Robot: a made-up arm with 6 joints. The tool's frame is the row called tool. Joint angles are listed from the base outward. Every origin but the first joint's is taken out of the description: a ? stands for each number. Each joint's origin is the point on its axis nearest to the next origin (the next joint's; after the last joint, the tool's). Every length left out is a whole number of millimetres.
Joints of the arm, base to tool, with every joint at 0 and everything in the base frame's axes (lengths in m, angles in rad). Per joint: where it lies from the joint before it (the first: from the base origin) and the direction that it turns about. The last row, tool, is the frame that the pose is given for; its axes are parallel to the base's.
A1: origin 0 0 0.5 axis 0 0 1
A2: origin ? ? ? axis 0 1 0
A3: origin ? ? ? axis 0 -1 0
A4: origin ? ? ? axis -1 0 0
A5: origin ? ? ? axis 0 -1 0
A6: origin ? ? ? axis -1 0 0
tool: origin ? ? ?
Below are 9 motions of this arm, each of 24 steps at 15 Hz.
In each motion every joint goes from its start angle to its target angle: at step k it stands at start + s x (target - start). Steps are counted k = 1, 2, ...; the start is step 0. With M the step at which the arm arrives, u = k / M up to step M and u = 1 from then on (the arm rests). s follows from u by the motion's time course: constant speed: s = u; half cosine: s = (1 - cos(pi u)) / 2; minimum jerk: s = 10 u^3 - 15 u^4 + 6 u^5.
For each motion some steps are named. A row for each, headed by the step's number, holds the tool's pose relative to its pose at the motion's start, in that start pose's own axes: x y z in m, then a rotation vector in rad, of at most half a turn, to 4 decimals.
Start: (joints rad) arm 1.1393 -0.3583 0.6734 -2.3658 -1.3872 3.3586
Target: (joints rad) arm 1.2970 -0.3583 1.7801 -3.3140 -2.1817 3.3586
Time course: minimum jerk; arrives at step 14
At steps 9, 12, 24:
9: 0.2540 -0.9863 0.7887 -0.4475 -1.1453 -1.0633
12: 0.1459 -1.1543 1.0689 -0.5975 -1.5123 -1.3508
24: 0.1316 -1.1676 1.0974 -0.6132 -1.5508 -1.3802

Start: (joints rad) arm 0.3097 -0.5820 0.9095 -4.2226 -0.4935 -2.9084
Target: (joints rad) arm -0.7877 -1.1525 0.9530 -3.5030 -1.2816 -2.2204
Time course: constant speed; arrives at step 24
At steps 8, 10, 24:
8: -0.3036 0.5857 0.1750 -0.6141 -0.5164 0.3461
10: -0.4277 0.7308 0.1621 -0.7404 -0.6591 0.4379
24: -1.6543 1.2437 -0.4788 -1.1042 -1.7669 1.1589

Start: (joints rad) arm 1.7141 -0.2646 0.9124 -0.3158 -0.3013 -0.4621
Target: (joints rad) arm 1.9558 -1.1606 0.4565 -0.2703 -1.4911 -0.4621
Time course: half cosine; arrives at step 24
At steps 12, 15, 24:
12: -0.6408 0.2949 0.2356 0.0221 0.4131 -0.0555
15: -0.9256 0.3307 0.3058 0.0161 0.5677 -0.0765
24: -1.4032 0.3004 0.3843 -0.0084 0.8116 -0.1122

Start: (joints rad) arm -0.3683 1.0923 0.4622 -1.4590 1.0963 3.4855
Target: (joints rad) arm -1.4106 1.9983 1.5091 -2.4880 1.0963 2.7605
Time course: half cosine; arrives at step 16
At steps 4, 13, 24:
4: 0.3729 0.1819 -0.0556 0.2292 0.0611 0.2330
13: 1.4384 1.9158 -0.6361 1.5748 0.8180 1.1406
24: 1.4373 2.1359 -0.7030 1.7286 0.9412 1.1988

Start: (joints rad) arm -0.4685 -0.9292 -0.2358 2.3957 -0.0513 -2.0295
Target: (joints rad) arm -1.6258 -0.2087 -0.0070 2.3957 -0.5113 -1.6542
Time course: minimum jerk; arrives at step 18
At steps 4, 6, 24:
4: 0.0653 -0.0284 -0.0579 -0.0890 0.0418 -0.0802
6: 0.1647 -0.1097 -0.1688 -0.2444 0.1182 -0.2201
24: 0.0097 -1.2222 -0.6917 -1.1271 0.6817 -1.0447

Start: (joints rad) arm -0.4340 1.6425 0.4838 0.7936 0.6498 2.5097
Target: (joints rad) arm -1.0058 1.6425 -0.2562 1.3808 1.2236 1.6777
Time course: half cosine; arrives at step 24
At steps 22, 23, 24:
22: -0.9635 0.0762 0.9079 1.3010 -0.2090 -0.3634
23: -0.9759 0.0687 0.9143 1.3209 -0.2103 -0.3710
24: -0.9801 0.0662 0.9164 1.3276 -0.2107 -0.3736

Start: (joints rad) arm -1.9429 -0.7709 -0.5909 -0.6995 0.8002 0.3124
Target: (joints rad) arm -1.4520 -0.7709 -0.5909 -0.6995 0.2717 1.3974
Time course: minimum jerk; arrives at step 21
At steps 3, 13, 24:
3: -0.0042 0.0102 -0.0056 -0.0177 0.0170 0.0106
13: -0.1969 0.3166 -0.1150 -0.5444 0.3432 0.5307
24: -0.3093 0.4339 -0.1223 -0.7426 0.3428 0.8300

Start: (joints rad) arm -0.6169 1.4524 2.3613 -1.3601 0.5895 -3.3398
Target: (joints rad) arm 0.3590 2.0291 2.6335 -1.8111 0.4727 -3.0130
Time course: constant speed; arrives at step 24
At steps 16, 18, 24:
16: -1.2867 0.1490 0.8917 0.3577 -0.4875 0.5890
18: -1.4770 0.0981 0.9635 0.3979 -0.5603 0.6542
24: -2.0511 -0.1331 1.0924 0.5138 -0.7922 0.8357

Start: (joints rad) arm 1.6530 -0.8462 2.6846 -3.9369 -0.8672 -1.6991
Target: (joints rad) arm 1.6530 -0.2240 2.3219 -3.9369 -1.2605 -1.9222
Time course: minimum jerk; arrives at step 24
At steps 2, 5, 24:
2: -0.0057 0.0020 -0.0070 -0.0016 0.0025 0.0012
5: -0.0745 0.0231 -0.0879 -0.0206 0.0312 0.0150
24: -1.4558 -0.2767 -1.0584 -0.3855 0.3967 0.2215

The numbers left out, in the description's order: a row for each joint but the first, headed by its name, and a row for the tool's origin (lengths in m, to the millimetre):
A2: 0.21 0 0
A3: 0 0 1.09
A4: 1.41 0 0.27
A5: 0 0 0
A6: 0.23 0 0
tool: 0 0 0

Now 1 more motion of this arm.
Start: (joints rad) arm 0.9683 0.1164 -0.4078 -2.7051 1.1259 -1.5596
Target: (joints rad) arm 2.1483 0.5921 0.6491 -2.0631 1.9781 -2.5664
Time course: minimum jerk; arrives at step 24
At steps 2, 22, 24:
2: -0.0075 -0.0055 0.0060 -0.0007 0.0042 -0.0005
22: -1.4194 0.3822 1.6672 0.4438 0.4814 -0.7265
24: -1.4243 0.3923 1.6743 0.4486 0.4798 -0.7317

